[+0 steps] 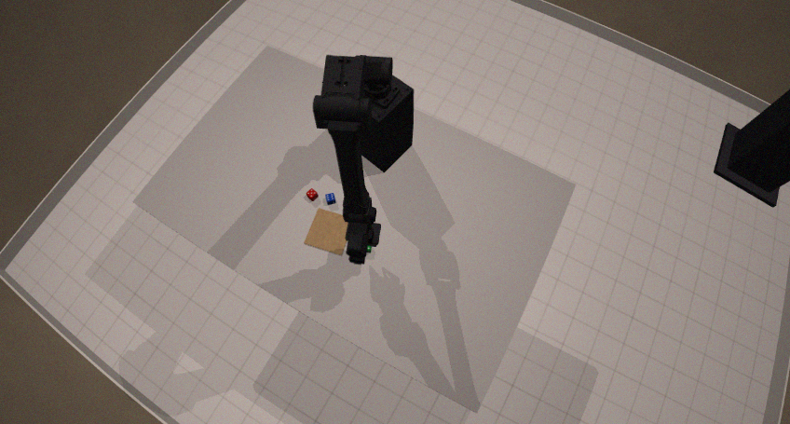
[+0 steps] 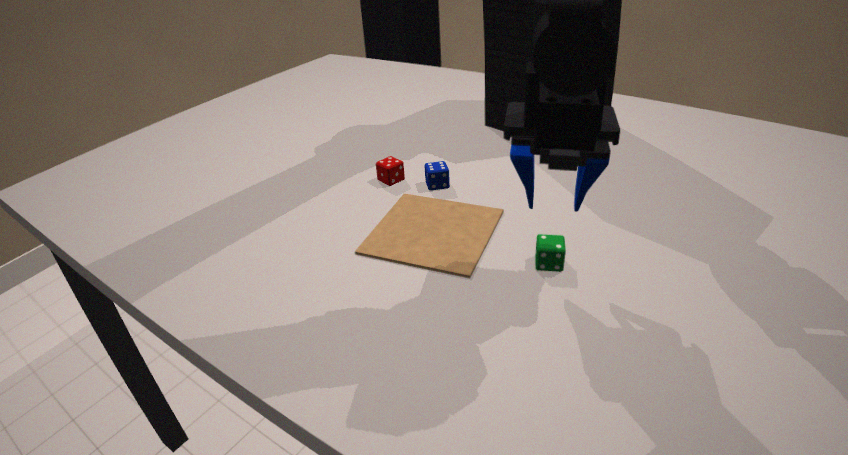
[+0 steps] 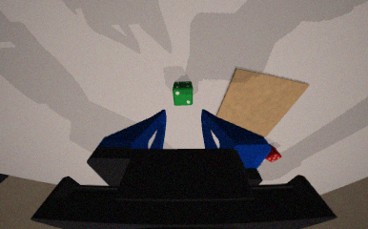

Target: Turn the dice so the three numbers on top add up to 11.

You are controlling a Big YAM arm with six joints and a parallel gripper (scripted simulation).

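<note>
The green die is 70 mm below my hand. Also, from my hand: tan mat: 140 mm to the right, 80 mm below, 20 mm ahead; red die: 280 mm to the right, 70 mm below, 50 mm behind; blue die: 210 mm to the right, 80 mm behind, 70 mm below.
</note>
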